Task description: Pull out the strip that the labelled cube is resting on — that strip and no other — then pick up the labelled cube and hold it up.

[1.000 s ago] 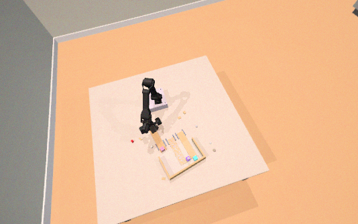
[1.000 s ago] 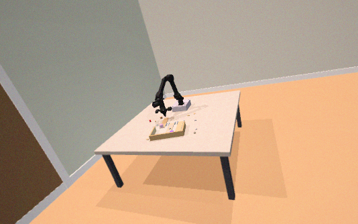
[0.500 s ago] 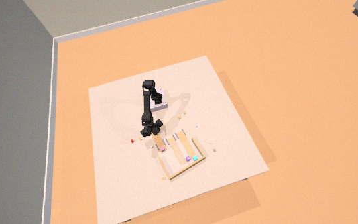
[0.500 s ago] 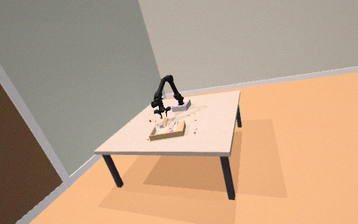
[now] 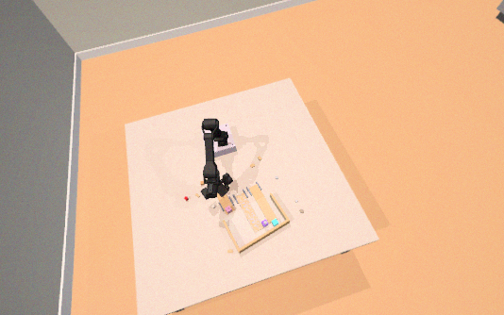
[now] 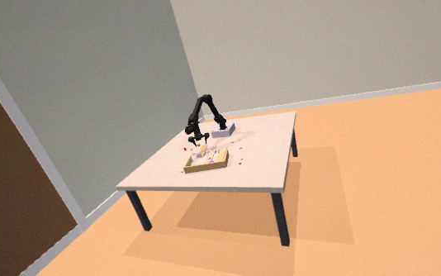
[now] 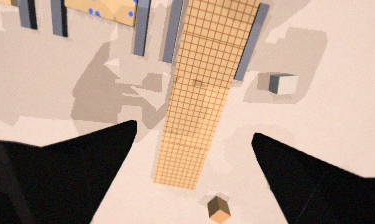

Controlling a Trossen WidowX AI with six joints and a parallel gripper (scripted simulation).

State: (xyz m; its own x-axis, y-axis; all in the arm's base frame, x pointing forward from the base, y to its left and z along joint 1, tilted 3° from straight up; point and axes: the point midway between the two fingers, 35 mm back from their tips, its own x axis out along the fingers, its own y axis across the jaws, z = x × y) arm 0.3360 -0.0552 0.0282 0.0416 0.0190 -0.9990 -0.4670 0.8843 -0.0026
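Now: gripper tip 10 mm short of the gridded strip and 50 mm above it. Round my gripper tip: red bit: 10 mm behind, 210 mm to the right, 40 mm below.
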